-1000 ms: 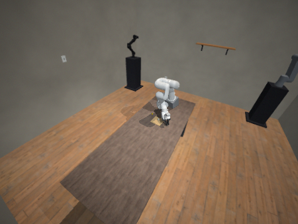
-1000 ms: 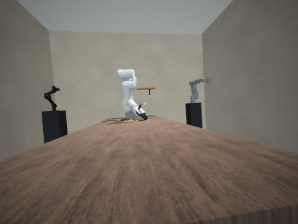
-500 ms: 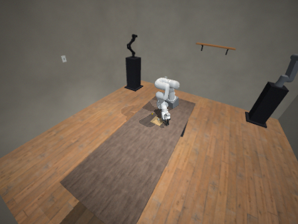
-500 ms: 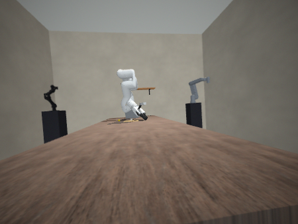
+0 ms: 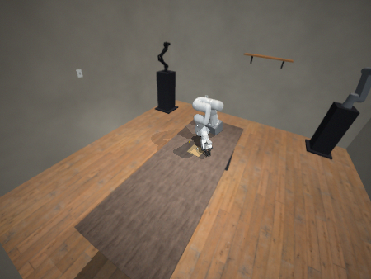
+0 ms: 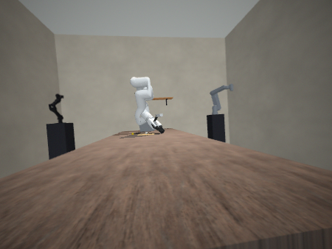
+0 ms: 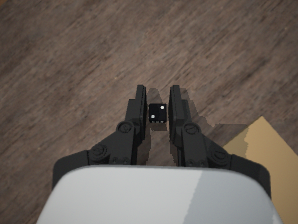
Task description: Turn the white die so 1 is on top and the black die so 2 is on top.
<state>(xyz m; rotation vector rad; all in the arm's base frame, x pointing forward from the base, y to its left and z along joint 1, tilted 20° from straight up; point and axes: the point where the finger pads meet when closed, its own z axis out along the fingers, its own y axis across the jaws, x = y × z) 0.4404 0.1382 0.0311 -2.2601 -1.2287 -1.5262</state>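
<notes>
Now: hand 2 cm above the black die. Also, from my hand: tan mat: 13 cm to the right, 2 cm below; then small yellow die: 9 cm behind, 26 cm to the right, 2 cm below; then white die: 2 cm behind, 13 cm to the right, 1 cm below.
</notes>
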